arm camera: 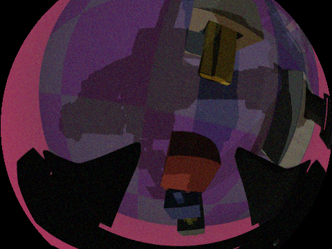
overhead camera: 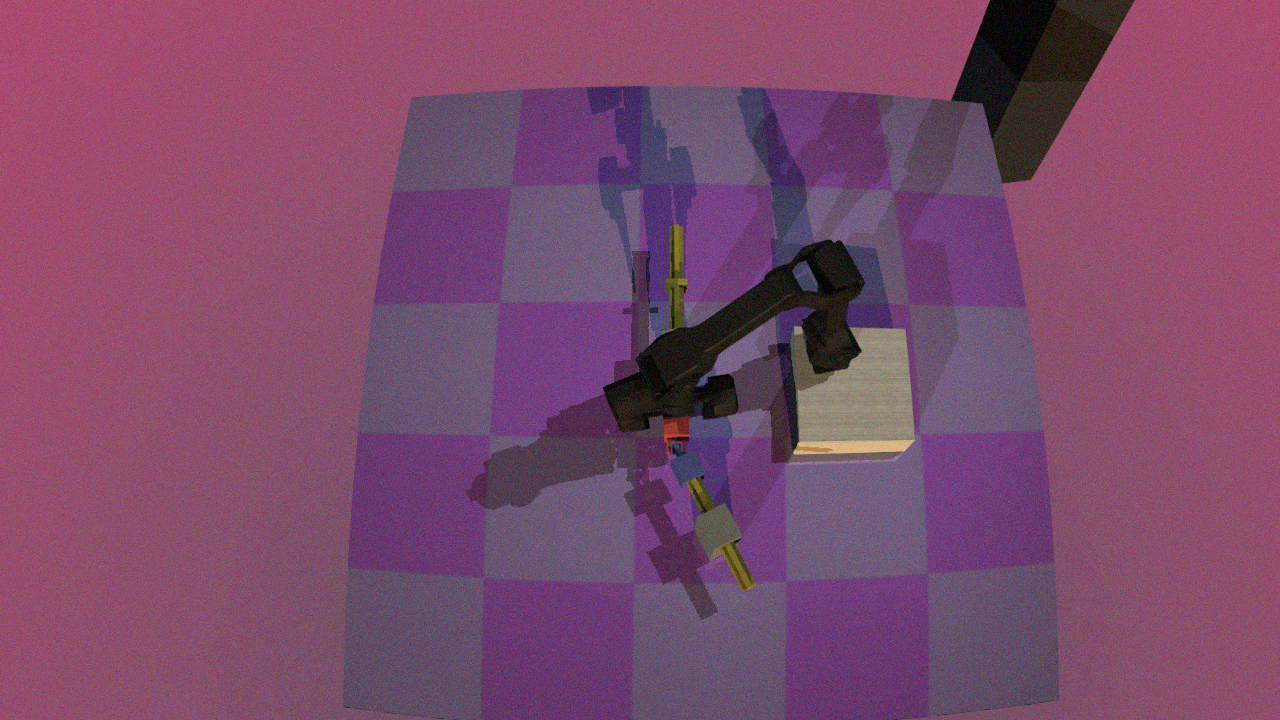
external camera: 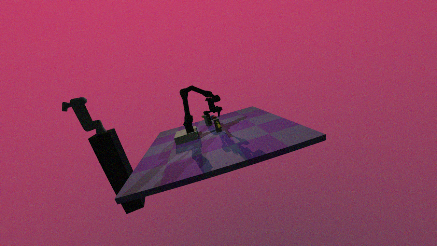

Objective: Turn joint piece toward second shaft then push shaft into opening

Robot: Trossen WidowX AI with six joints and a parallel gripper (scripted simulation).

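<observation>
Right now the red square joint piece is 2 cm to the left of my gripper tip.
</observation>
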